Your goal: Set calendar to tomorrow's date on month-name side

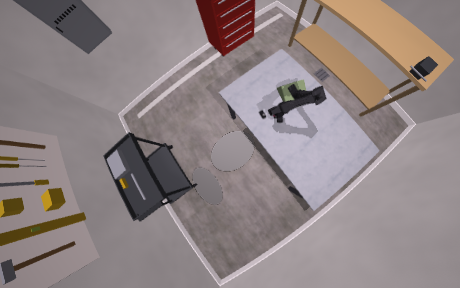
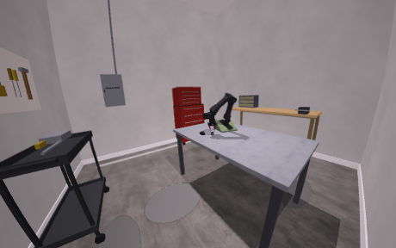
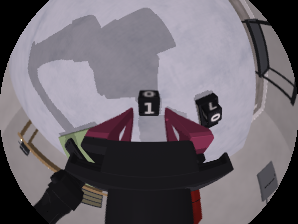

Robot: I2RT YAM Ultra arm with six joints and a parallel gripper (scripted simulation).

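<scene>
Now: the black calendar cube 3 cm below my hand.
</scene>
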